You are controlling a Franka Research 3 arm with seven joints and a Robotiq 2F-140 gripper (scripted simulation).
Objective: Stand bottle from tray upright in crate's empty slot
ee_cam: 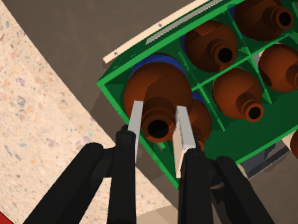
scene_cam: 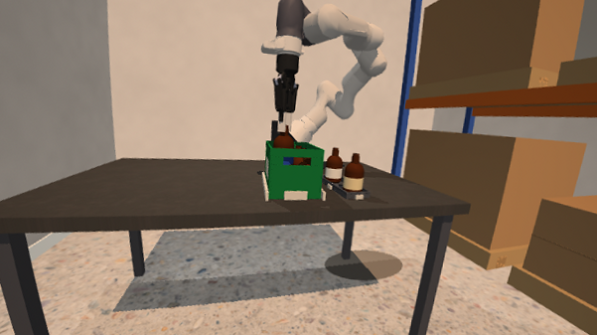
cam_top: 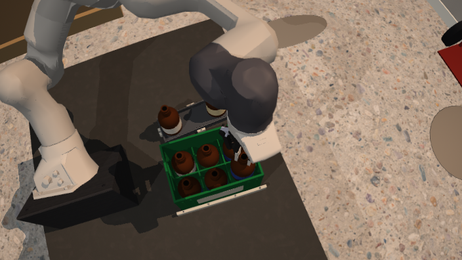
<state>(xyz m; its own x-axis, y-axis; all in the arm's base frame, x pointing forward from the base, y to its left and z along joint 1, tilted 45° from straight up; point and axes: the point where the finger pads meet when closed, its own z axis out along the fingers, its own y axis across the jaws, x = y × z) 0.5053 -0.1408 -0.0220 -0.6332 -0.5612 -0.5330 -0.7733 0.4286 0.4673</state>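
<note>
Right now the green crate is 180 mm below my hand, 90 mm behind it and 40 mm to the left of it. The rest, counted from my hand: dark tray (270 mm to the left, 250 mm below, 90 mm behind).
</note>
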